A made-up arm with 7 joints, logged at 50 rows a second.
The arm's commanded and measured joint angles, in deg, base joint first. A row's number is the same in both.
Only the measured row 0 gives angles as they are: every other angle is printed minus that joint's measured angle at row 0.
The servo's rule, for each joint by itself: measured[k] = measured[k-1] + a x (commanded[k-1-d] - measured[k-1]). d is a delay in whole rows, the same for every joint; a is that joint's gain. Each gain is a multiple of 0.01, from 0.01 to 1. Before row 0 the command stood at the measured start. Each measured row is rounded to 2 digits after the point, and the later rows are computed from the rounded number. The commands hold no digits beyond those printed.
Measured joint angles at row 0: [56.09, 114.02, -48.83, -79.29, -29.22, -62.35, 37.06]
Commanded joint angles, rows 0 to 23: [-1.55, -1.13, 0.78, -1.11, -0.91, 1.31, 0.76]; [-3.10, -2.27, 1.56, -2.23, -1.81, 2.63, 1.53]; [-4.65, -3.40, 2.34, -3.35, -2.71, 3.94, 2.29]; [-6.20, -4.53, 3.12, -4.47, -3.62, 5.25, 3.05]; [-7.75, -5.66, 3.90, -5.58, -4.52, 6.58, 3.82]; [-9.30, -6.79, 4.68, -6.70, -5.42, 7.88, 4.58]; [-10.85, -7.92, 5.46, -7.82, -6.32, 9.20, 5.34]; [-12.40, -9.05, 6.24, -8.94, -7.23, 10.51, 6.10]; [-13.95, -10.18, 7.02, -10.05, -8.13, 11.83, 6.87]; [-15.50, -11.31, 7.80, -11.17, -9.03, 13.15, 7.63]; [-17.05, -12.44, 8.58, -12.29, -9.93, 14.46, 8.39]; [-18.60, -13.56, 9.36, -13.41, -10.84, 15.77, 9.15]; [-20.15, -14.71, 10.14, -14.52, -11.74, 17.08, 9.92]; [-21.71, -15.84, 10.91, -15.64, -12.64, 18.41, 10.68]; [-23.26, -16.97, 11.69, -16.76, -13.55, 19.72, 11.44]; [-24.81, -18.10, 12.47, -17.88, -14.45, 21.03, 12.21]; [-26.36, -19.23, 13.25, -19.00, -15.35, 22.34, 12.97]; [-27.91, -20.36, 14.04, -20.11, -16.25, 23.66, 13.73]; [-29.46, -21.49, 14.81, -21.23, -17.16, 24.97, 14.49]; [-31.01, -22.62, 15.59, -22.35, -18.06, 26.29, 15.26]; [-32.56, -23.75, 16.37, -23.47, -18.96, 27.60, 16.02]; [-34.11, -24.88, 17.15, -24.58, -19.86, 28.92, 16.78]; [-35.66, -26.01, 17.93, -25.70, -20.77, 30.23, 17.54]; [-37.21, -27.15, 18.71, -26.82, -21.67, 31.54, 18.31]
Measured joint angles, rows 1 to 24: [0.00, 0.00, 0.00, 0.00, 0.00, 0.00, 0.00]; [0.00, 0.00, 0.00, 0.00, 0.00, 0.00, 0.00]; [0.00, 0.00, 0.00, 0.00, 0.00, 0.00, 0.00]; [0.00, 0.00, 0.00, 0.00, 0.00, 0.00, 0.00]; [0.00, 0.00, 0.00, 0.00, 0.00, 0.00, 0.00]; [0.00, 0.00, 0.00, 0.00, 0.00, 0.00, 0.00]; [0.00, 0.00, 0.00, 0.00, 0.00, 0.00, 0.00]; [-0.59, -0.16, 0.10, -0.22, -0.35, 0.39, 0.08]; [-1.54, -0.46, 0.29, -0.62, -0.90, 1.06, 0.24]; [-2.72, -0.87, 0.56, -1.17, -1.59, 1.92, 0.47]; [-4.04, -1.38, 0.89, -1.83, -2.36, 2.92, 0.75]; [-5.45, -1.98, 1.28, -2.58, -3.18, 4.02, 1.09]; [-6.91, -2.65, 1.72, -3.40, -4.03, 5.18, 1.47]; [-8.41, -3.39, 2.21, -4.28, -4.90, 6.39, 1.90]; [-9.93, -4.18, 2.73, -5.21, -5.79, 7.63, 2.36]; [-11.46, -5.02, 3.29, -6.18, -6.68, 8.89, 2.86]; [-13.00, -5.90, 3.88, -7.18, -7.57, 10.17, 3.38]; [-14.54, -6.82, 4.49, -8.20, -8.47, 11.46, 3.93]; [-16.08, -7.76, 5.12, -9.24, -9.37, 12.75, 4.50]; [-17.63, -8.73, 5.77, -10.30, -10.27, 14.05, 5.10]; [-19.18, -9.73, 6.44, -11.37, -11.17, 15.36, 5.71]; [-20.73, -10.74, 7.12, -12.45, -12.07, 16.67, 6.34]; [-22.28, -11.77, 7.82, -13.54, -12.97, 17.98, 6.99]; [-23.83, -12.81, 8.53, -14.63, -13.87, 19.29, 7.65]
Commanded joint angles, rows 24 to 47: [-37.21, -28.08, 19.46, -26.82, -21.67, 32.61, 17.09]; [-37.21, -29.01, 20.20, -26.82, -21.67, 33.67, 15.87]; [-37.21, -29.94, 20.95, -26.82, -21.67, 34.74, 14.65]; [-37.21, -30.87, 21.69, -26.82, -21.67, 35.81, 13.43]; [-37.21, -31.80, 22.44, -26.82, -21.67, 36.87, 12.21]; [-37.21, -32.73, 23.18, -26.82, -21.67, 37.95, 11.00]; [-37.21, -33.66, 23.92, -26.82, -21.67, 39.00, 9.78]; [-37.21, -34.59, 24.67, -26.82, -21.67, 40.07, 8.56]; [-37.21, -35.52, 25.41, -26.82, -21.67, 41.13, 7.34]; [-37.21, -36.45, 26.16, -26.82, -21.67, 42.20, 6.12]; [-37.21, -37.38, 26.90, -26.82, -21.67, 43.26, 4.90]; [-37.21, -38.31, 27.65, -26.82, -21.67, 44.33, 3.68]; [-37.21, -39.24, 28.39, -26.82, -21.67, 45.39, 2.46]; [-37.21, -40.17, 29.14, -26.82, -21.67, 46.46, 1.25]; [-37.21, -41.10, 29.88, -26.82, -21.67, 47.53, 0.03]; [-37.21, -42.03, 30.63, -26.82, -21.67, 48.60, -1.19]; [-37.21, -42.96, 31.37, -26.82, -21.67, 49.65, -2.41]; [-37.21, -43.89, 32.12, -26.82, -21.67, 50.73, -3.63]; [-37.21, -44.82, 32.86, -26.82, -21.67, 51.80, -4.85]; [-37.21, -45.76, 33.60, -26.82, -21.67, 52.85, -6.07]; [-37.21, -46.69, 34.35, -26.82, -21.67, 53.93, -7.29]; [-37.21, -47.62, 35.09, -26.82, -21.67, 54.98, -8.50]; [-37.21, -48.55, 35.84, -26.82, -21.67, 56.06, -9.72]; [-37.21, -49.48, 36.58, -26.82, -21.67, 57.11, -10.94]
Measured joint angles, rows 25 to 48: [-25.38, -13.87, 9.25, -15.73, -14.77, 20.60, 8.32]; [-26.93, -14.94, 9.97, -16.83, -15.68, 21.91, 9.00]; [-28.48, -16.02, 10.70, -17.93, -16.58, 23.22, 9.69]; [-30.03, -17.10, 11.44, -19.04, -17.48, 24.53, 10.39]; [-31.58, -18.19, 12.18, -20.15, -18.38, 25.85, 11.09]; [-33.13, -19.28, 12.93, -21.26, -19.29, 27.16, 11.80]; [-34.68, -20.38, 13.68, -22.37, -20.19, 28.47, 12.52]; [-35.64, -21.46, 14.43, -23.26, -20.75, 29.71, 13.02]; [-36.24, -22.52, 15.18, -23.97, -21.10, 30.90, 13.33]; [-36.61, -23.56, 15.93, -24.54, -21.32, 32.05, 13.48]; [-36.84, -24.58, 16.68, -25.00, -21.45, 33.18, 13.47]; [-36.98, -25.59, 17.43, -25.36, -21.53, 34.29, 13.33]; [-37.07, -26.59, 18.18, -25.65, -21.58, 35.39, 13.07]; [-37.12, -27.58, 18.93, -25.88, -21.61, 36.47, 12.71]; [-37.15, -28.56, 19.68, -26.07, -21.63, 37.55, 12.25]; [-37.17, -29.53, 20.42, -26.22, -21.65, 38.62, 11.71]; [-37.19, -30.50, 21.17, -26.34, -21.66, 39.69, 11.10]; [-37.20, -31.46, 21.91, -26.44, -21.66, 40.76, 10.42]; [-37.20, -32.42, 22.66, -26.52, -21.66, 41.83, 9.68]; [-37.20, -33.37, 23.40, -26.58, -21.66, 42.90, 8.89]; [-37.20, -34.32, 24.15, -26.63, -21.66, 43.97, 8.05]; [-37.20, -35.27, 24.89, -26.67, -21.66, 45.04, 7.17]; [-37.20, -36.22, 25.64, -26.70, -21.66, 46.11, 6.25]; [-37.20, -37.16, 26.38, -26.72, -21.66, 47.17, 5.30]
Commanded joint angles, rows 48 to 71: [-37.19, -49.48, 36.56, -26.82, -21.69, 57.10, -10.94]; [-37.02, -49.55, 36.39, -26.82, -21.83, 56.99, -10.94]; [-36.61, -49.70, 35.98, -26.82, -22.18, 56.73, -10.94]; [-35.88, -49.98, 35.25, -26.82, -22.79, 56.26, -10.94]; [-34.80, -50.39, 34.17, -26.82, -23.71, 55.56, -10.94]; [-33.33, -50.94, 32.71, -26.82, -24.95, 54.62, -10.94]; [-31.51, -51.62, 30.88, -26.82, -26.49, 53.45, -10.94]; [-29.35, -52.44, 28.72, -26.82, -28.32, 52.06, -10.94]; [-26.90, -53.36, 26.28, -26.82, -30.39, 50.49, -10.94]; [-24.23, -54.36, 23.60, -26.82, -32.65, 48.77, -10.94]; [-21.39, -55.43, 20.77, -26.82, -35.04, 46.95, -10.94]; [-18.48, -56.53, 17.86, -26.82, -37.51, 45.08, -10.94]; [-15.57, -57.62, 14.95, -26.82, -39.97, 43.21, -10.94]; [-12.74, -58.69, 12.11, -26.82, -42.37, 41.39, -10.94]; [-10.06, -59.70, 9.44, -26.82, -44.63, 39.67, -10.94]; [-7.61, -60.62, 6.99, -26.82, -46.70, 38.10, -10.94]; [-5.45, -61.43, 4.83, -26.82, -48.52, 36.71, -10.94]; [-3.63, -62.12, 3.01, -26.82, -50.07, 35.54, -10.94]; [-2.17, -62.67, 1.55, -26.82, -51.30, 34.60, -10.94]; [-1.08, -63.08, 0.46, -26.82, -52.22, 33.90, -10.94]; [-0.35, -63.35, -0.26, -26.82, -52.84, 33.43, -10.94]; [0.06, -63.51, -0.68, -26.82, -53.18, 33.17, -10.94]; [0.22, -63.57, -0.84, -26.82, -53.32, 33.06, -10.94]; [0.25, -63.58, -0.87, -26.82, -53.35, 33.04, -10.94]
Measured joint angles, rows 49 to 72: [-37.20, -38.10, 27.13, -26.74, -21.66, 48.24, 4.32]; [-37.20, -39.04, 27.87, -26.76, -21.66, 49.31, 3.31]; [-37.20, -39.98, 28.61, -26.77, -21.66, 50.37, 2.28]; [-37.20, -40.92, 29.36, -26.78, -21.66, 51.44, 1.23]; [-37.20, -41.86, 30.10, -26.79, -21.66, 52.50, 0.16]; [-37.20, -42.80, 30.85, -26.80, -21.66, 53.57, -0.93]; [-37.20, -43.74, 31.59, -26.80, -21.66, 54.63, -2.03]; [-37.20, -44.54, 32.24, -26.80, -21.67, 55.37, -3.01]; [-37.13, -45.24, 32.78, -26.80, -21.73, 55.86, -3.88]; [-36.93, -45.86, 33.20, -26.80, -21.90, 56.12, -4.66]; [-36.53, -46.44, 33.47, -26.80, -22.24, 56.16, -5.35]; [-35.87, -46.99, 33.56, -26.80, -22.80, 55.98, -5.96]; [-34.90, -47.54, 33.45, -26.80, -23.62, 55.57, -6.51]; [-33.61, -48.11, 33.12, -26.80, -24.71, 54.93, -7.00]; [-31.99, -48.72, 32.55, -26.80, -26.08, 54.07, -7.43]; [-30.06, -49.37, 31.73, -26.80, -27.72, 53.00, -7.82]; [-27.84, -50.07, 30.67, -26.80, -29.59, 51.73, -8.16]; [-25.39, -50.82, 29.38, -26.80, -31.66, 50.30, -8.47]; [-22.76, -51.62, 27.88, -26.80, -33.88, 48.73, -8.74]; [-20.03, -52.46, 26.20, -26.80, -36.19, 47.07, -8.98]; [-17.26, -53.33, 24.37, -26.80, -38.54, 45.37, -9.20]; [-14.52, -54.22, 22.43, -26.80, -40.85, 43.66, -9.39]; [-11.89, -55.12, 20.42, -26.80, -43.07, 41.99, -9.56]; [-9.44, -56.00, 18.39, -26.80, -45.14, 40.41, -9.71]
